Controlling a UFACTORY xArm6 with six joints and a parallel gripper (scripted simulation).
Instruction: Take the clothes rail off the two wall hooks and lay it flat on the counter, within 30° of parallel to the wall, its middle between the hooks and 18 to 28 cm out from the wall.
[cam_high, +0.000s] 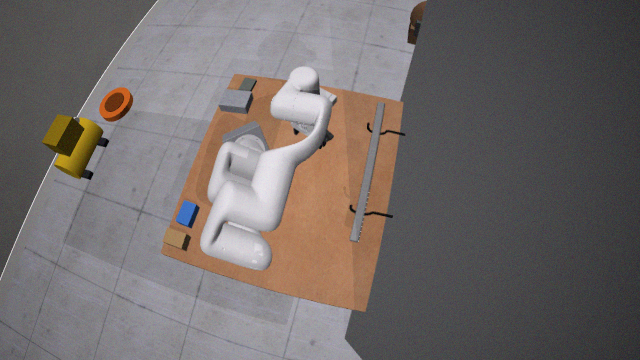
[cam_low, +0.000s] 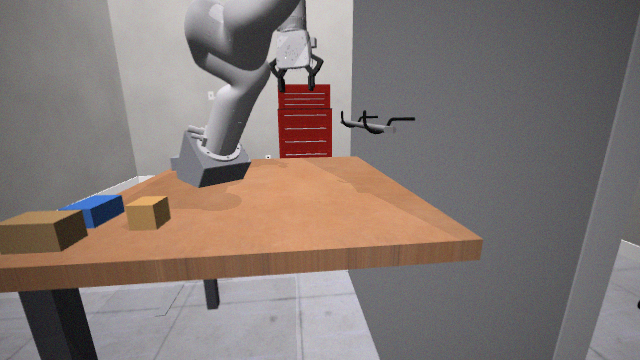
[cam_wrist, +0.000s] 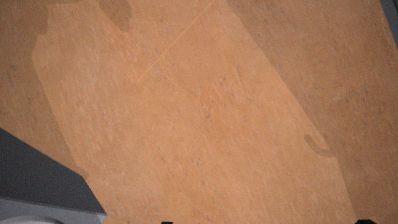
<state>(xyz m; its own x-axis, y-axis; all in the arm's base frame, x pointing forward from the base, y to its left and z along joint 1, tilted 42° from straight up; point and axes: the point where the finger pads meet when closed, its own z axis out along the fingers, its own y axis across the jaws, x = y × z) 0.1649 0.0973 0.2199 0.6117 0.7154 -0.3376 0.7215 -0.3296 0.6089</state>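
Right now my hand is 190 mm short of the clothes rail, 110 mm above it and 60 mm to the left of it. From my hand the other things lie so: orange block (390 mm behind, 260 mm below, 210 mm to the right); then grey wall (310 mm ahead, 140 mm above, 110 mm to the right); then grey box (380 mm to the left, 320 mm behind, 260 mm below).
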